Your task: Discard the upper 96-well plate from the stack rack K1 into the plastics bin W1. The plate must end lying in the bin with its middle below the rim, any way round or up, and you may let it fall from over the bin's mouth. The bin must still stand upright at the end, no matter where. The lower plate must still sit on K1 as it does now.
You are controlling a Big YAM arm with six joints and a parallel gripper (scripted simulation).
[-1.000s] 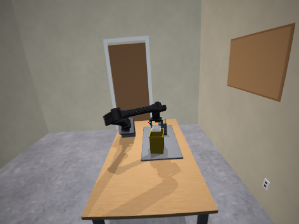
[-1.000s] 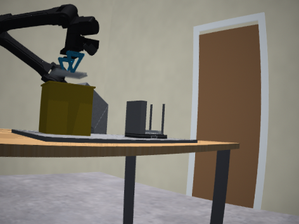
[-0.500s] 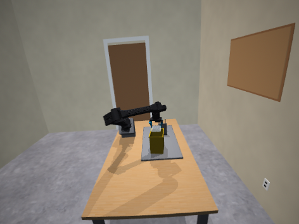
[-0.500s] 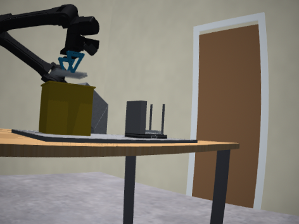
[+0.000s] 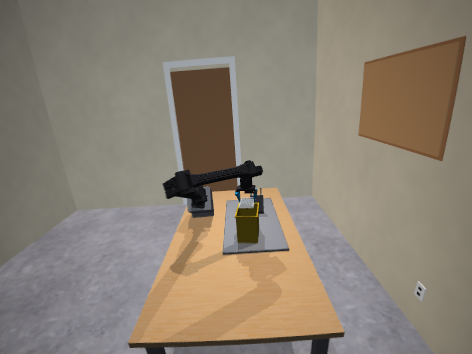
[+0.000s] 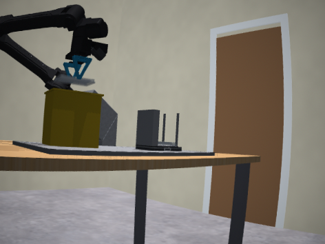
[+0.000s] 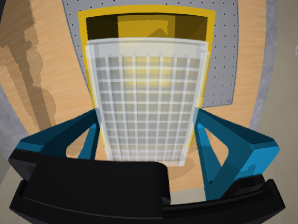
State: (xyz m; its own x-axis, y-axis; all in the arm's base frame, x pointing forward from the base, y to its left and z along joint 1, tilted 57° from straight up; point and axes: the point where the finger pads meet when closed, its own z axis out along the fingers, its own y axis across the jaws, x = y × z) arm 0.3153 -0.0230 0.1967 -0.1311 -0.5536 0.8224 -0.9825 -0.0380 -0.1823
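My gripper is now 14 cm above the bin.
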